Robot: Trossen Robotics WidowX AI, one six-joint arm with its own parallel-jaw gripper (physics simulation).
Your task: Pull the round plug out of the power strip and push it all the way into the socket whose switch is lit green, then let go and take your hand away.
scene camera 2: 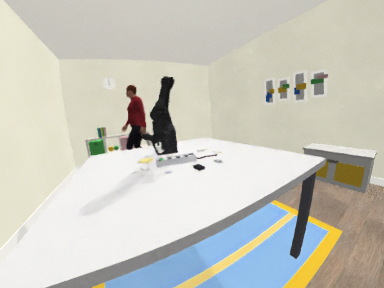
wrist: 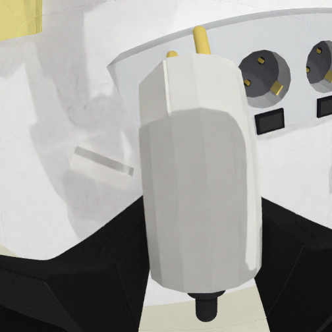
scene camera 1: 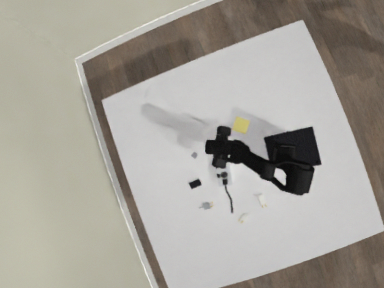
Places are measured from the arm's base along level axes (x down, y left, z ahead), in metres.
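Pixels of known places: gripper, fingertip midpoint: (scene camera 2: 158,150); arm's base at its link origin: (scene camera 2: 164,127) (scene camera 1: 289,151).
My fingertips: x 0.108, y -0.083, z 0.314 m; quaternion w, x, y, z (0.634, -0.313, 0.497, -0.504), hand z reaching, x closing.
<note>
Ahead of a thing's pixels: the offset from my fingertips to its top centre. "spot": to the spot under its first point.
The white round plug (wrist: 200,165) is held with its gold pins pointing away from the wrist camera, above the left end of the power strip. My gripper (wrist: 194,199) (scene camera 1: 220,148) (scene camera 2: 158,147) is shut on it. The pale grey power strip {dx +0.053, dy +0.095, dz -0.020 m} (wrist: 298,50) (scene camera 1: 228,181) (scene camera 2: 176,160) lies on the table. Two round sockets (wrist: 264,79) (wrist: 322,62) with dark switches show right of the plug in the wrist view. A green-lit switch {spot: dx +0.053, dy +0.007, dz +0.009 m} (scene camera 2: 161,159) shows at the strip's left end in scene camera 2; it is hidden in the wrist view. The pins are clear of the visible sockets.
A yellow block {dx +0.084, dy -0.089, dz -0.159 m} (scene camera 1: 241,124) (scene camera 2: 145,160) (wrist: 19,19) stands near the strip's end. A black block {dx +0.080, dy +0.187, dz +0.145 m} (scene camera 1: 195,184) (scene camera 2: 199,167), a grey plug {dx +0.082, dy +0.319, dz +0.095 m} (scene camera 1: 206,205), two white plugs {dx +0.073, dy +0.339, dz -0.201 m} (scene camera 1: 261,200) {dx +0.082, dy +0.422, dz -0.084 m} (scene camera 1: 243,218) and a dark cable {spot: dx +0.088, dy +0.304, dz -0.032 m} (scene camera 1: 230,199) lie around the strip. A black plate (scene camera 1: 314,145) lies under the arm's base.
</note>
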